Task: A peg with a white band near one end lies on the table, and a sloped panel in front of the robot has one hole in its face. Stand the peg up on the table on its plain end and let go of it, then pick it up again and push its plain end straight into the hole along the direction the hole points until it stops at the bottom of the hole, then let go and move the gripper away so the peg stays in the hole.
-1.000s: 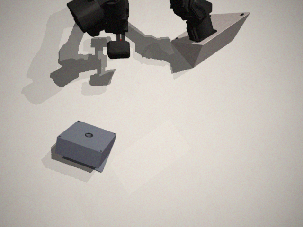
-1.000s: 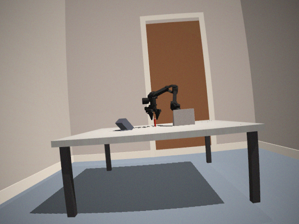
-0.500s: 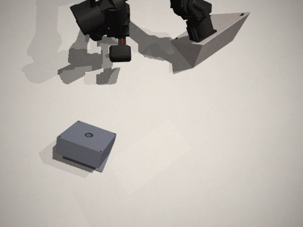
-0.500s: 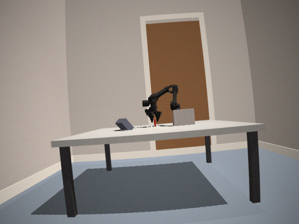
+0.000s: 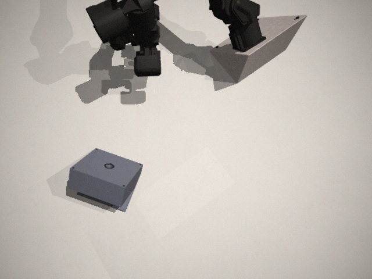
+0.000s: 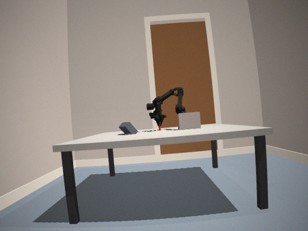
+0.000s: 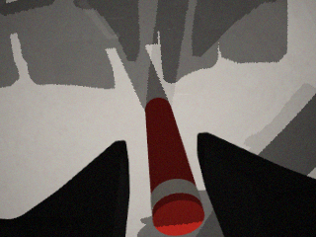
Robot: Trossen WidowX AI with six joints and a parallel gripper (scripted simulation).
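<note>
Now: gripper tip 25 cm short of the panel and 22 cm to the right of it. Round my gripper tip: peg 2 cm above.
</note>
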